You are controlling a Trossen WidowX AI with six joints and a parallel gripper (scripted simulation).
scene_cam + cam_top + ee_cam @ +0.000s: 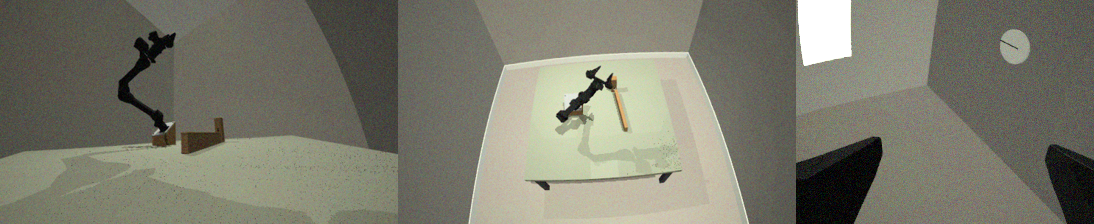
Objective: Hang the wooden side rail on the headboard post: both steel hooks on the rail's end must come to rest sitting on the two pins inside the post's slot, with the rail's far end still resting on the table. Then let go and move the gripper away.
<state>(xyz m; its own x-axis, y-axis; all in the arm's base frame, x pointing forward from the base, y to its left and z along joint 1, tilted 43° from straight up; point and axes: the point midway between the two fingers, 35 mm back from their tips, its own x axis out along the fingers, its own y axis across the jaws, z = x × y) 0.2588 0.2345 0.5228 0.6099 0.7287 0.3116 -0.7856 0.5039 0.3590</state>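
Now: gripper tip 80 mm short of the wooden headboard post, 400 mm to the right of it and 600 mm above it.
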